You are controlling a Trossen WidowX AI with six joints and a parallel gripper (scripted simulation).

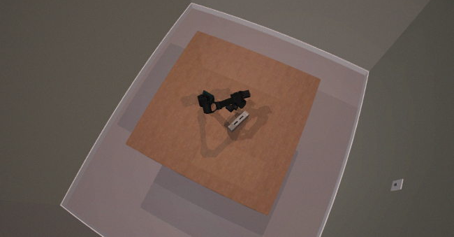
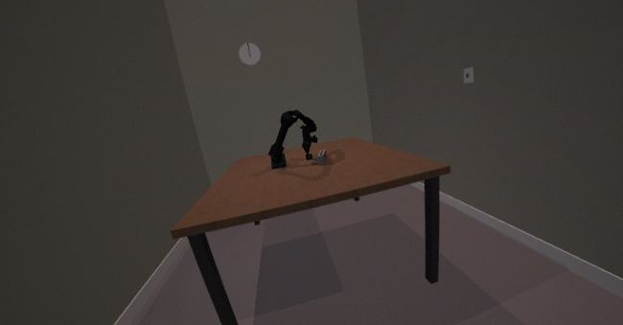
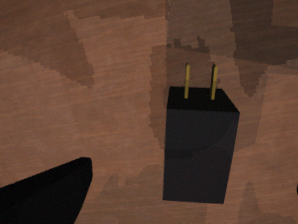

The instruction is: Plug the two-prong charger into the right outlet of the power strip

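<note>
My gripper tip is 3 cm above the two-prong charger and 2 cm short of it.
</note>
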